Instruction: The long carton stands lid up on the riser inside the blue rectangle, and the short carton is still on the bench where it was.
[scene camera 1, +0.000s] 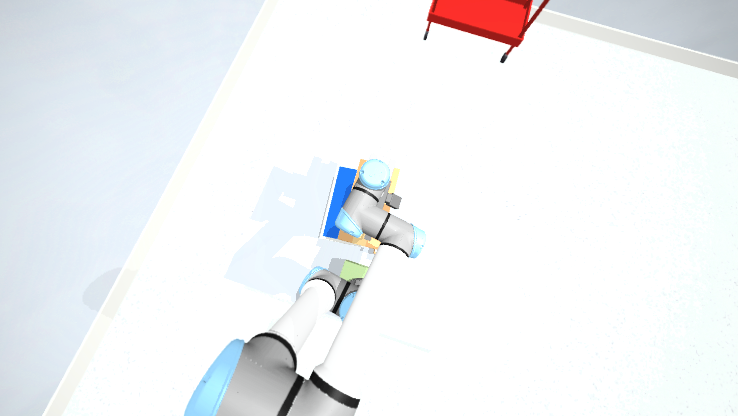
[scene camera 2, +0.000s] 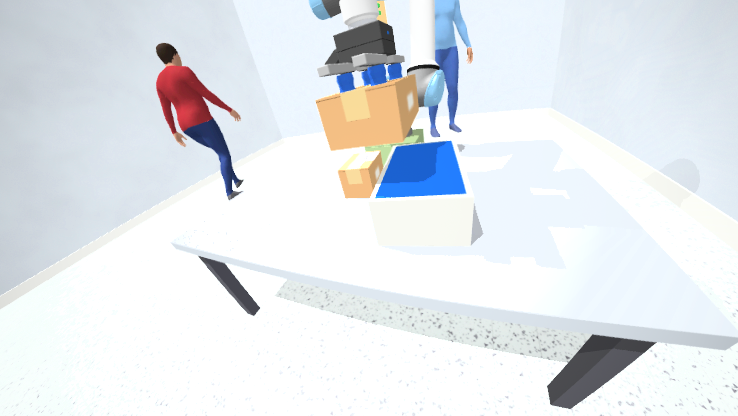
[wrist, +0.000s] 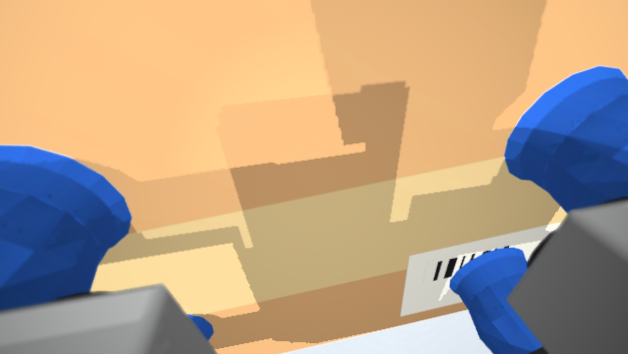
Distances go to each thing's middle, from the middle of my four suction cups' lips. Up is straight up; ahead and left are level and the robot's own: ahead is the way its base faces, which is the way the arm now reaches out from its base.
Right now my suction cup is 60 mm above the long carton (scene camera 2: 381, 114) and 20 mm past it. The rest, counted from my suction cup: short carton (scene camera 2: 359, 174): 280 mm below, 130 mm to the right, 110 mm behind.
